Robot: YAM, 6 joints.
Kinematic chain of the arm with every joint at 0, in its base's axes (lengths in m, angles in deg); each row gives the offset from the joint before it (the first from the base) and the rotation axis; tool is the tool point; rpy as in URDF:
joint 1: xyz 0 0 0.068 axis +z
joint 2: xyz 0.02 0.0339 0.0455 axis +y
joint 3: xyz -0.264 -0.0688 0 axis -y
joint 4: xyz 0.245 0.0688 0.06 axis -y
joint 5: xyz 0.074 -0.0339 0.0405 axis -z
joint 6: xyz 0.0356 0 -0.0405 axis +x
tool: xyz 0 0 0 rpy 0 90 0
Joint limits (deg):
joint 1: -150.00..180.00
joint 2: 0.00..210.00
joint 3: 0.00..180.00
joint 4: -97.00..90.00
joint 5: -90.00..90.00
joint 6: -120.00..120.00
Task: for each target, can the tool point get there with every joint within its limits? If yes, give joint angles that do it. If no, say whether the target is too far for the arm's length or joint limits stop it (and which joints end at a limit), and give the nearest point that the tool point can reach.
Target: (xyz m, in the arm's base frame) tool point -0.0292 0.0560 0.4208
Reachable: yes | joints 105.26 36.10 73.57 -62.27 -22.22 -53.26
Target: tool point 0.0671 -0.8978 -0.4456
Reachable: no: too far | nearest point 0.0411 -0.5497 -0.2168 | short by 0.417 m
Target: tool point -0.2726 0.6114 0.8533
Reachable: no: too far | nearest point -0.1763 0.3954 0.5838 | short by 0.359 m
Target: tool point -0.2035 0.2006 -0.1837
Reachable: yes | joints 130.33 169.49 60.08 36.99 -45.36 -11.34
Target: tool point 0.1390 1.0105 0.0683
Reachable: no: too far | nearest point 0.0879 0.6392 0.0852 | short by 0.375 m
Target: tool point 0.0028 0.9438 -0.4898
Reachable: no: too far | nearest point 0.0016 0.5481 -0.2215 | short by 0.478 m
